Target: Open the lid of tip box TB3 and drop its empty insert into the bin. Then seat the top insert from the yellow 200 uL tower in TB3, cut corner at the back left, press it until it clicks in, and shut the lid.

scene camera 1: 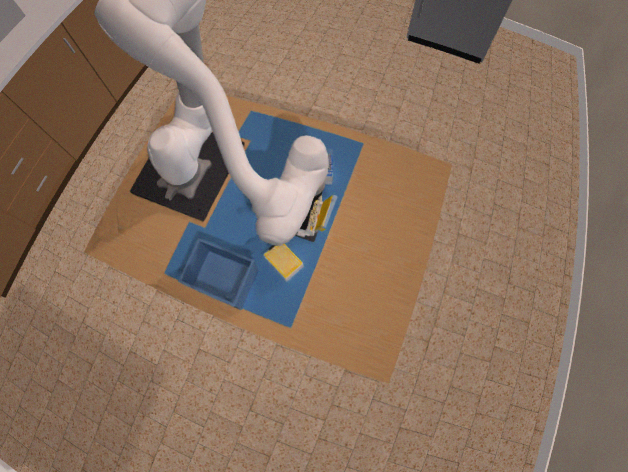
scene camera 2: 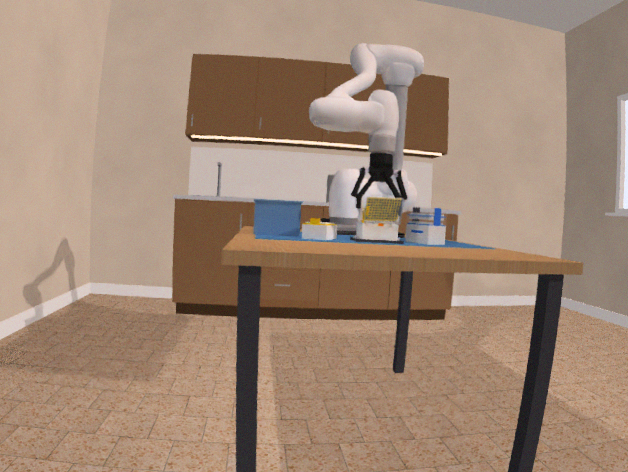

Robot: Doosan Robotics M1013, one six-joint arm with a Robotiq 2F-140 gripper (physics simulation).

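Observation:
Tip box TB3 (scene camera 2: 378,232) (scene camera 1: 305,233) stands on a dark plate with its yellow-tinted lid (scene camera 2: 383,209) (scene camera 1: 326,213) raised on the side toward scene camera 2. My gripper (scene camera 2: 381,200) is directly above and behind this lid, fingers wide apart, shut on an insert at the box; the arm hides the gripper in scene camera 1. A speckled pale insert (scene camera 1: 315,215) shows beside the lid. Whether it is fully seated, and where its cut corner is, cannot be told. The yellow tower (scene camera 1: 283,261) (scene camera 2: 318,231) stands low beside TB3. The blue bin (scene camera 1: 218,274) (scene camera 2: 277,218) is open-topped.
A white rack or tower with blue parts (scene camera 2: 425,233) (scene camera 1: 329,172) stands on the other side of TB3. A blue mat (scene camera 1: 269,304) lies on the wooden table (scene camera 1: 375,243). The robot's base stands on a black plate (scene camera 1: 195,208) at the table's far side.

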